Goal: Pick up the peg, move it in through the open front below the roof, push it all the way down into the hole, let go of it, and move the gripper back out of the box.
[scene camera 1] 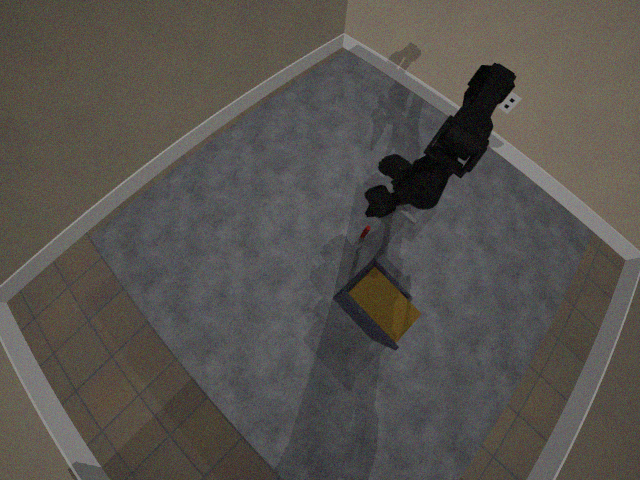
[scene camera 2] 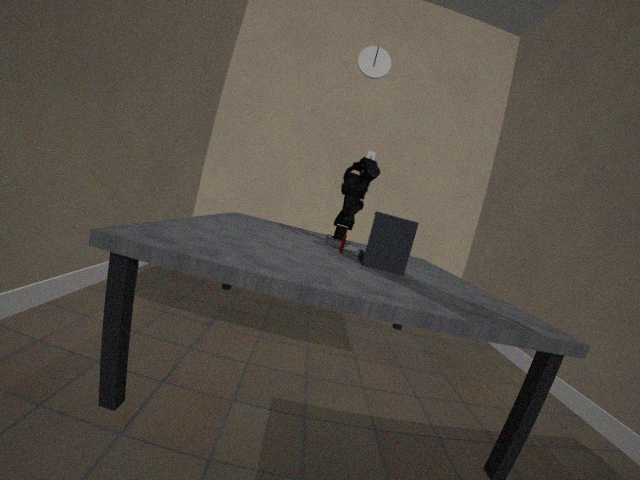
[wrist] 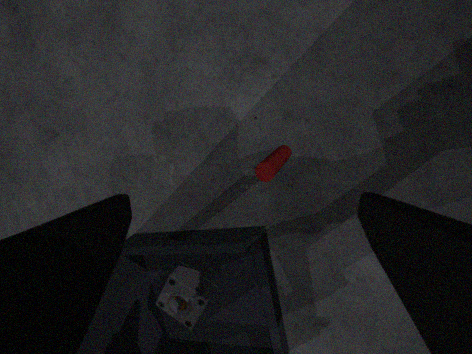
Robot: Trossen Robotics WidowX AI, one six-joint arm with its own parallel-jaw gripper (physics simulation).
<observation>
same spot on box: (scene camera 1: 349, 305) = (scene camera 2: 382, 225)
</observation>
